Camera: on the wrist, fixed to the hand. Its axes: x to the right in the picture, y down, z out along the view.
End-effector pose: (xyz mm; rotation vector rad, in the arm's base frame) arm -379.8 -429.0 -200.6 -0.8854 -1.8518 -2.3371
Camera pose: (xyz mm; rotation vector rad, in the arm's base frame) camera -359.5 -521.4 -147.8 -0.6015 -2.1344 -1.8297
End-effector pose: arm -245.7 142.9 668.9 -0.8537 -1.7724 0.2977
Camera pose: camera -148.1 171.2 631.2 -0.5608 -1.4606 0.5620
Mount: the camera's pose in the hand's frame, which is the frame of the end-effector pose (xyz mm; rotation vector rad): -22.6 81.0 -68.3 0.4277 0.1845 0.0082
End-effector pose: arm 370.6 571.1 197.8 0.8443 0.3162 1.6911
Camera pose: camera 266.9 540.6 190.8 0.9986 0.8228 1.7395
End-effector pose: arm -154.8 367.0 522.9 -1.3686 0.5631 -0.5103
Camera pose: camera -215.0 340.5 436.8 -0.9178 0.5697 -0.7103
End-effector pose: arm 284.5 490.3 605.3 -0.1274 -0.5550 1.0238
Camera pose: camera 246.7 524.4 509.7 0.1537 -0.1604 1.1044
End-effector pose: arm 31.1 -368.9 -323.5 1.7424 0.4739 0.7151
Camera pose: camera -35.4 -357.5 -238.7 2.0839 0.7918 0.8278
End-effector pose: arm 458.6 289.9 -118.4 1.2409 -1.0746 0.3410
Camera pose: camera 420.6 385.5 -84.5 1.5479 -0.8723 0.7048
